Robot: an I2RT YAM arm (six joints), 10 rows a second.
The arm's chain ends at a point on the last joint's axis. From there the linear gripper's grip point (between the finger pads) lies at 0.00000 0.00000 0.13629 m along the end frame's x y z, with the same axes.
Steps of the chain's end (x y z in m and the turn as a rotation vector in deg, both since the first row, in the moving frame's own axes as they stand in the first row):
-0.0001, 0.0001, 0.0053, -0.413, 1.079, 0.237
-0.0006, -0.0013, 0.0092, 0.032, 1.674, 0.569
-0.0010, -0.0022, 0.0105, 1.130, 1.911, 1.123
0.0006, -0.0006, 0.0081, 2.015, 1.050, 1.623
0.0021, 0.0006, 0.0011, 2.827, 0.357, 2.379
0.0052, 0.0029, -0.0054, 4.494, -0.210, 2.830
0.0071, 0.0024, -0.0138, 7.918, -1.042, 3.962
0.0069, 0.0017, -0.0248, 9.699, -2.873, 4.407
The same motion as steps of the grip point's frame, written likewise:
0.0025, 0.0011, 0.0053, -0.413, 1.079, 0.237
0.0034, -0.0014, 0.0091, 0.032, 1.674, 0.569
0.0036, -0.0048, 0.0104, 1.130, 1.911, 1.123
0.0032, -0.0054, 0.0080, 2.015, 1.050, 1.623
0.0031, -0.0061, 0.0009, 2.827, 0.357, 2.379
0.0050, -0.0078, -0.0058, 4.494, -0.210, 2.830
0.0053, -0.0164, -0.0151, 7.918, -1.042, 3.962
0.0010, -0.0215, -0.0269, 9.699, -2.873, 4.407

